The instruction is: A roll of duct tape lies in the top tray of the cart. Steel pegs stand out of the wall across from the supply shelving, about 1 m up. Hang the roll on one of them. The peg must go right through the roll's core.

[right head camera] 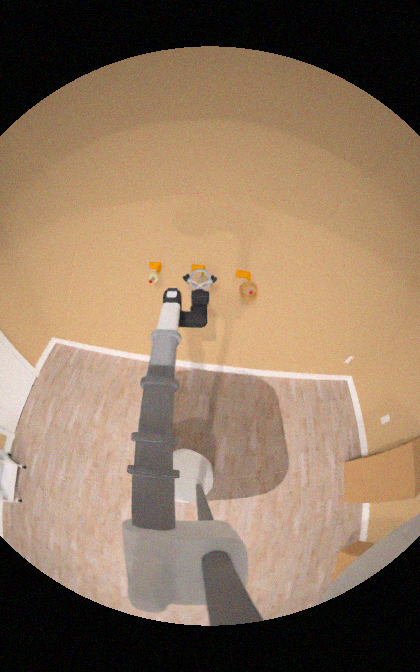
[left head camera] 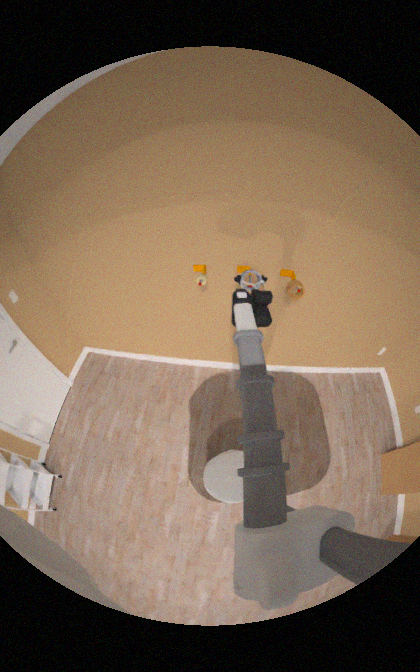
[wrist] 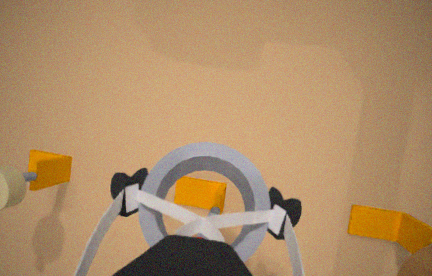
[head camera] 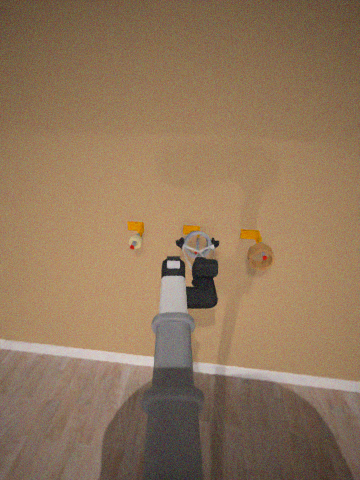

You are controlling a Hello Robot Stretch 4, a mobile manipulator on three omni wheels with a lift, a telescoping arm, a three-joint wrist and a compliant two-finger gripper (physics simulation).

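Frame: origin at the robot's base, x back, y up, z left, level; centimetres.
Seen in the pictures: gripper, fingertip midpoint: [wrist: 206,193] [head camera: 196,240].
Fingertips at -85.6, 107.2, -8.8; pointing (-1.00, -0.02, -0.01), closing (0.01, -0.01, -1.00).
Offsets run from my fingertips to a thing's middle, as dx, dy, dz. "spot": to the spot under its first point.
The grey roll of duct tape @(+1.9, -0.7, +0.0) [head camera: 197,233] [left head camera: 251,271] [right head camera: 200,271] [wrist: 205,149] is upright with its core facing the wall. My gripper [head camera: 198,243] [left head camera: 251,279] [right head camera: 200,278] [wrist: 206,193] is shut on the roll, one pad at each side. The middle peg's yellow bracket [head camera: 190,229] [wrist: 192,193] is on the wall behind the roll. The steel middle peg @(spot: -5.7, -3.3, -1.3) [wrist: 215,211] shows inside the core, and its red tip @(spot: +4.3, -3.7, +0.7) [head camera: 195,253] shows within the ring outline. The peg appears to run through the core. The wrist body hides the roll's lower part in the wrist view.
A small cream roll @(spot: -3.8, -3.6, +23.9) [head camera: 135,242] [wrist: 11,188] hangs on the left peg. A wider brown roll [head camera: 260,256] [left head camera: 295,289] [right head camera: 248,291] hangs on the right peg. The white cart [left head camera: 30,482] stands at far left. A brown box-like object [right head camera: 380,477] stands at right.
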